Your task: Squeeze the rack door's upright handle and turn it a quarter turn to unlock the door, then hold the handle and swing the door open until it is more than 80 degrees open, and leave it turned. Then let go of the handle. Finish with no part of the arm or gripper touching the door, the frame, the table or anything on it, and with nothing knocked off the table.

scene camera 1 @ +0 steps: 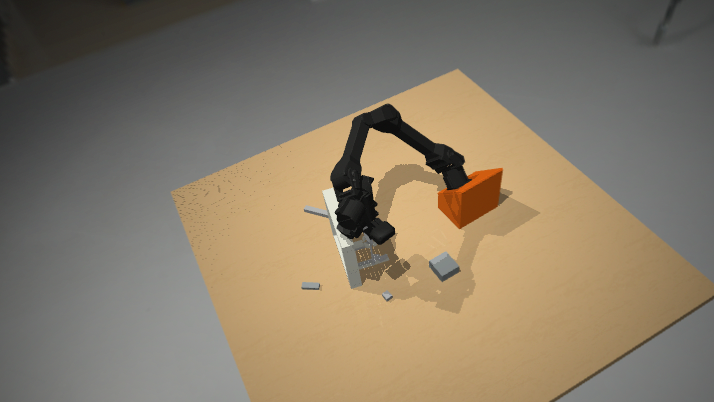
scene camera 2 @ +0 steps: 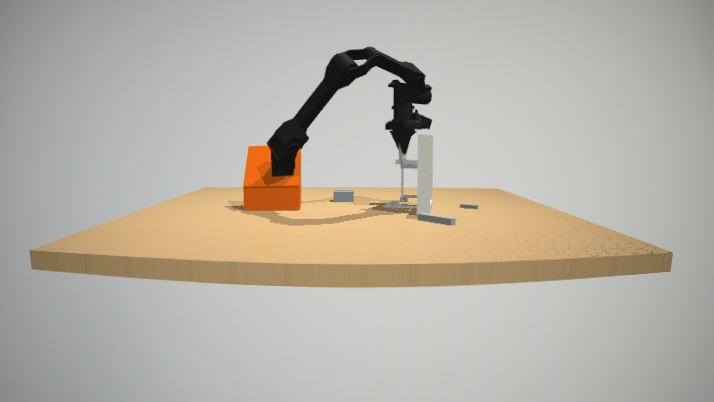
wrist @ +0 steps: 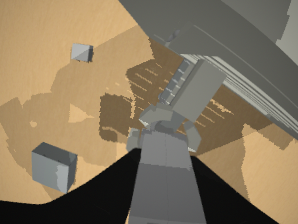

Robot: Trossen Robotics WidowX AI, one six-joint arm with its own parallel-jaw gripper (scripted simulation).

Labels:
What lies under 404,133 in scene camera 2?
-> My gripper.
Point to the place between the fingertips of my gripper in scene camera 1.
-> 368,236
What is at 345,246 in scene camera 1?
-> A white rack frame.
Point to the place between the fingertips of my gripper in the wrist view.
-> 163,159

